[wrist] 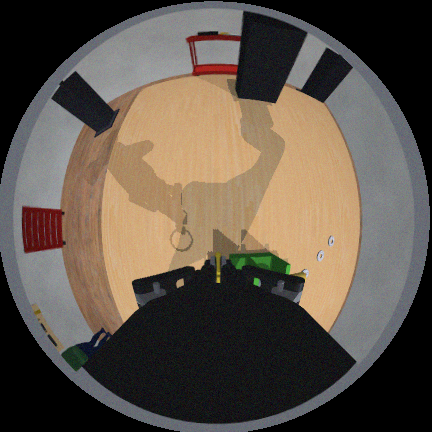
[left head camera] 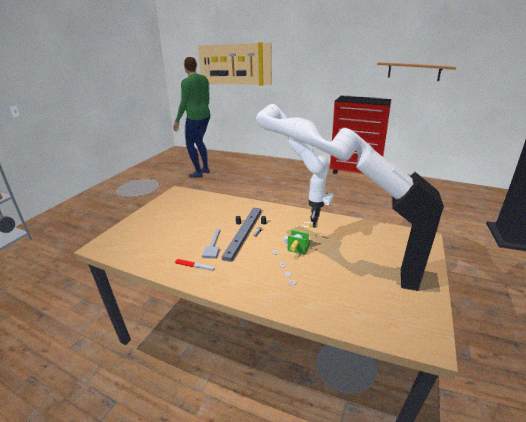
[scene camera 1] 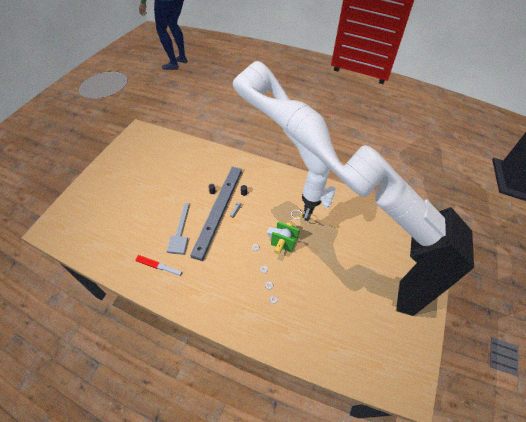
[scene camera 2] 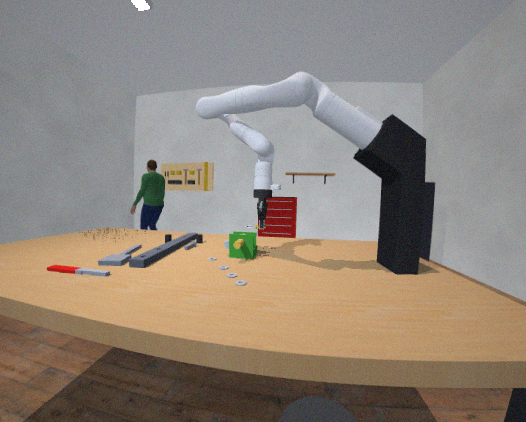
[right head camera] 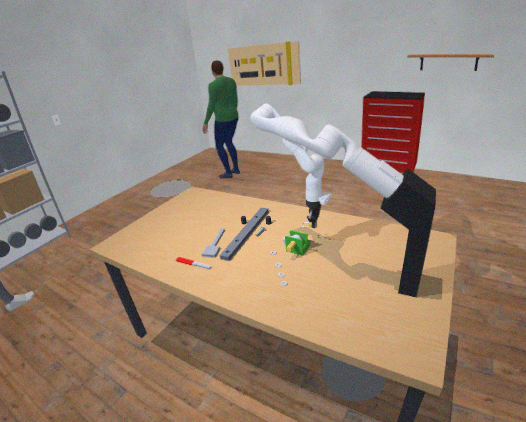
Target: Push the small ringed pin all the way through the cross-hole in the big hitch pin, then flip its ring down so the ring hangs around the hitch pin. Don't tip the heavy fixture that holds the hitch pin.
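Frame: origin at the arm's base, x back, y right, z up, level; centimetres.
Seen in the pictures: gripper, fingertip midpoint: (wrist: 217,262) (left head camera: 314,227) (scene camera 1: 306,218) (scene camera 2: 261,229) (right head camera: 314,227); arm's base at its link origin: (left head camera: 403,189) (scene camera 1: 430,231) (scene camera 2: 370,137) (right head camera: 394,188).
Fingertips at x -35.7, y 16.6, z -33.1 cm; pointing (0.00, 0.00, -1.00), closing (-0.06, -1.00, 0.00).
Observation:
Offsets run from my fingertips to a thing's top centre. "spot": to the spot under its first point.
The green fixture {dx -7.9, dy -9.0, dz -0.7 cm} (left head camera: 305,245) (scene camera 2: 247,252) (wrist: 252,261) stands upright on the table. The big yellow hitch pin {spot: dx -6.5, dy -15.7, dz -2.3 cm} (left head camera: 294,246) (scene camera 1: 279,246) (scene camera 2: 239,244) lies level through it and the grey piece between its walls; its cross-hole is too small to make out. My gripper (left head camera: 314,225) (right head camera: 312,225) (scene camera 1: 306,218) (scene camera 2: 261,227) (wrist: 217,262) points down and is shut on the small ringed pin {spot: dx -2.1, dy -0.3, dz +0.8 cm} (left head camera: 310,225) (scene camera 2: 257,227) (wrist: 218,274), whose yellow part shows between the fingers. Its pale ring sticks out to the left in scene camera 1. The gripper is above the table, behind the fixture and apart from it.
Several washers {dx -10.4, dy -22.0, dz -9.2 cm} (scene camera 1: 264,269) lie in front of the fixture. Left of it are a small bolt {dx -30.8, dy +0.3, dz -7.0 cm} (scene camera 1: 236,210), two black caps {dx -30.7, dy +11.3, dz -5.5 cm} (scene camera 1: 244,190) {dx -44.6, dy +7.2, dz -5.5 cm} (scene camera 1: 212,189), a long grey bar {dx -37.7, dy -1.8, dz -7.0 cm} (scene camera 1: 215,217), a grey spatula-like tool {dx -48.8, dy -15.2, dz -7.9 cm} (scene camera 1: 177,245) and a red-handled tool {dx -49.8, dy -34.8, dz -8.4 cm} (scene camera 1: 148,261). The black arm base (scene camera 1: 435,270) stands at right.

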